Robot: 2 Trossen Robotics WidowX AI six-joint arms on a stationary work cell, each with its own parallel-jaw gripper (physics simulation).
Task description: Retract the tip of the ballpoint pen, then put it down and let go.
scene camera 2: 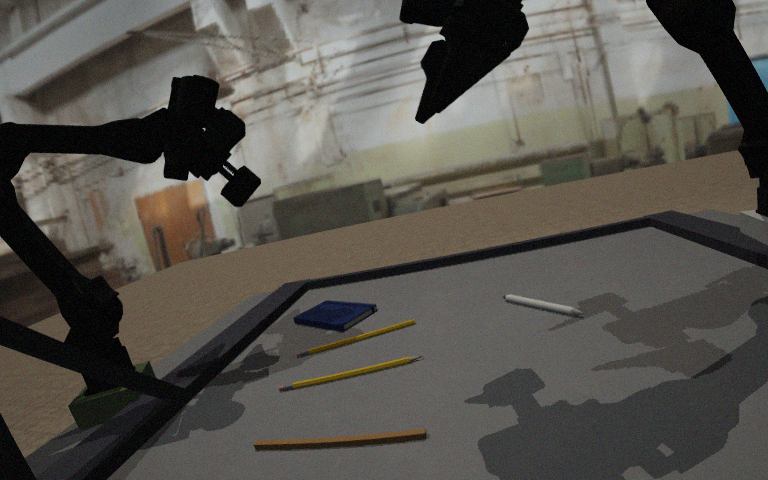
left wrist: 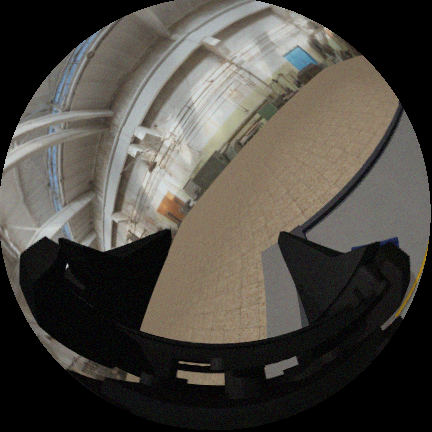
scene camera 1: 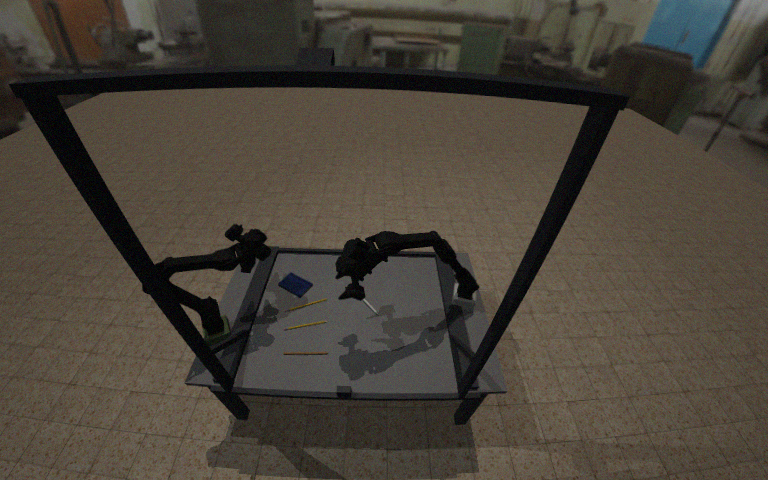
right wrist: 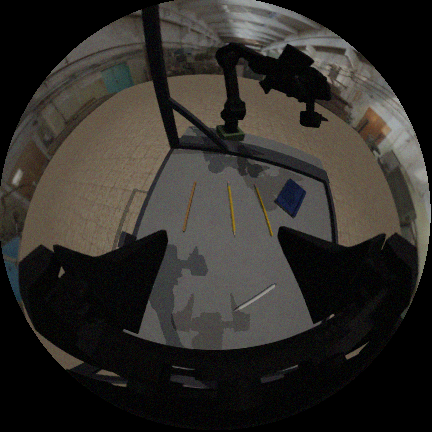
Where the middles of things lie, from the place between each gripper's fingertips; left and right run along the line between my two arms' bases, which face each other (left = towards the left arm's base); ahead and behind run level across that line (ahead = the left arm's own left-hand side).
I see my left gripper 32 cm above the blue block (scene camera 2: 334, 315), 14 cm to the left of it and 4 cm past it.
The blue block lies 290 mm ahead of my right hand, 200 mm to the left of it and 270 mm below it.
